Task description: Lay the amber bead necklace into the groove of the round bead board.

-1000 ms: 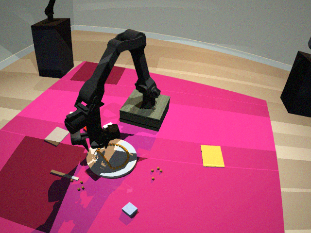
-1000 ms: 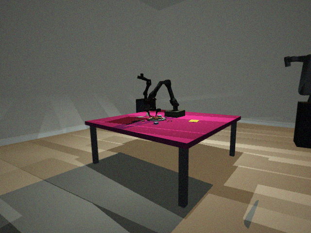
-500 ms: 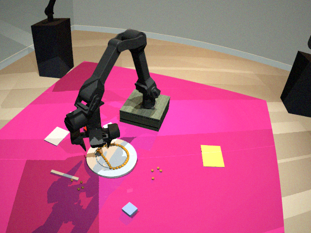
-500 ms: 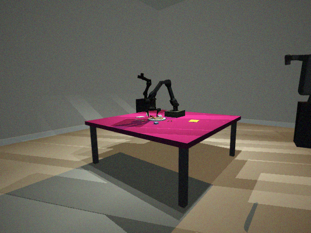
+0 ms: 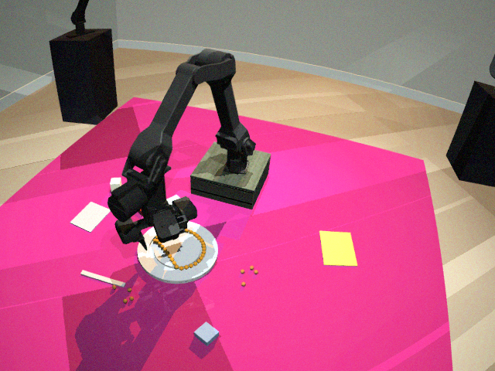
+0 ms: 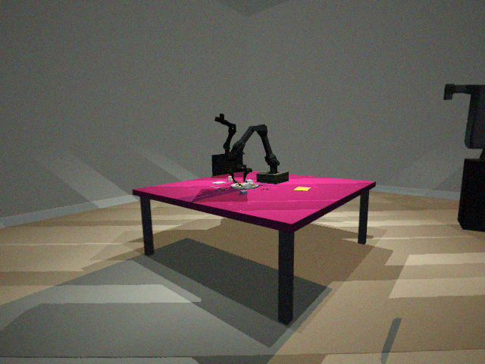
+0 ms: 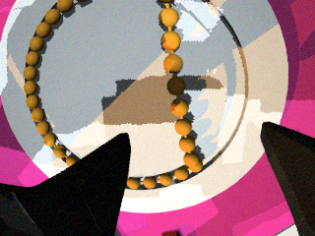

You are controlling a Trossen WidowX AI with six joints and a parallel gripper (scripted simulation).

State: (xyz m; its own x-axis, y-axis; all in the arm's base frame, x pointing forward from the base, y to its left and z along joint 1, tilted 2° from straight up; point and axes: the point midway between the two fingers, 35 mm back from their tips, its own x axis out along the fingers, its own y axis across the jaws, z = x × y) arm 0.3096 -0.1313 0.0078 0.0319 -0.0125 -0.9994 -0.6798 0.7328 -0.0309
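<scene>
The round bead board is 4 cm to the left of my gripper tip, 2 cm below it and 1 cm behind it. The rest, counted from my gripper tip: white block: 17 cm behind, 2 cm below, 1 cm to the right; red-handled tool: 15 cm behind, 11 cm to the right, 3 cm below; white strip: 12 cm ahead, 11 cm to the right, 3 cm below.
</scene>
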